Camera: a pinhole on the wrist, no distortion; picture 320 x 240 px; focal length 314.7 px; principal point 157.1 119.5 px. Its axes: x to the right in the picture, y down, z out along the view. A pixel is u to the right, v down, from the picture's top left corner.
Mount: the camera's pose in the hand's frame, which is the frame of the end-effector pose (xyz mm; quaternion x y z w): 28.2 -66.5 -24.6 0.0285 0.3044 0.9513 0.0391
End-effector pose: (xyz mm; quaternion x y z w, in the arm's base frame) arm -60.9 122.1 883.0 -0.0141 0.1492 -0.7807 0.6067
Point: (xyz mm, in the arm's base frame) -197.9 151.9 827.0
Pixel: behind the camera
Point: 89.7 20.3 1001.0
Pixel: 173.4 57.3
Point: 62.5 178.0 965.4
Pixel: outside the picture
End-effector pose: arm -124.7 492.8 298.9 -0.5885 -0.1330 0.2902 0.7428
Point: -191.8 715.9 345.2
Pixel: 121.2 227.3
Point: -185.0 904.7 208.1
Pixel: 52.0 130.7
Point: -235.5 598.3 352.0
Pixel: 285.3 225.5
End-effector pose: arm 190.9 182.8 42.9 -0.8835 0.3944 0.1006 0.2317
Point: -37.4 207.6 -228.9
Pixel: 265.3 48.6
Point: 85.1 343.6 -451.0
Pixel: 191.8 197.3
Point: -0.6 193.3 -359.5
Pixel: 194.9 87.8
